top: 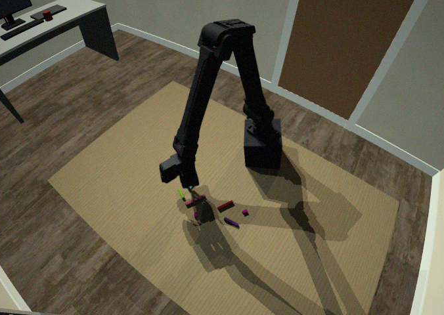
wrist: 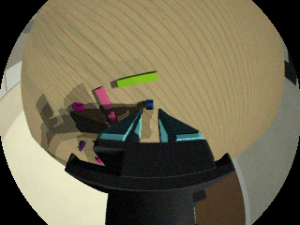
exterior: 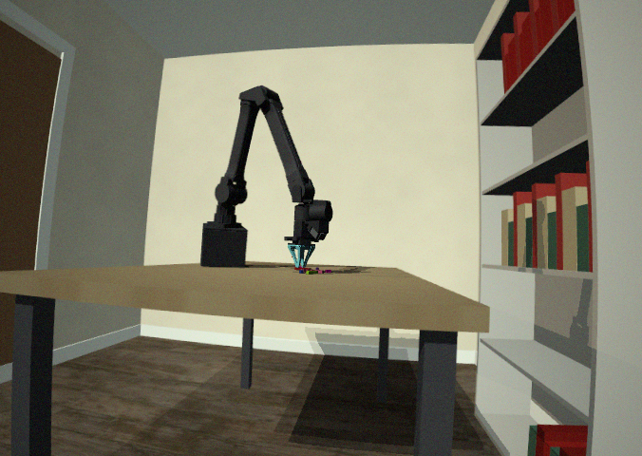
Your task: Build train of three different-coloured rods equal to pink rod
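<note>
The blue rod lies 2 cm below my hand. The rest, counted from my hand: red rod (6 cm behind, 16 cm to the left, 2 cm below); then pink rod (2 cm ahead, 6 cm to the left, 2 cm below); then lime rod (4 cm ahead, 1 cm to the right, 2 cm below).
</note>
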